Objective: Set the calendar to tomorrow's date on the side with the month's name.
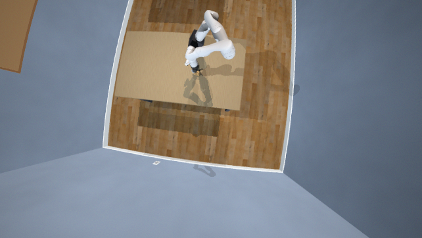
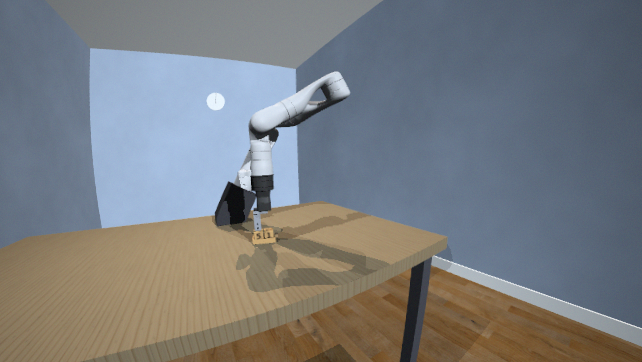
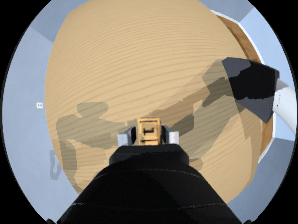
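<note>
Now: the wooden calendar tray 2 cm to the left of my hand and 6 cm below it.
</note>
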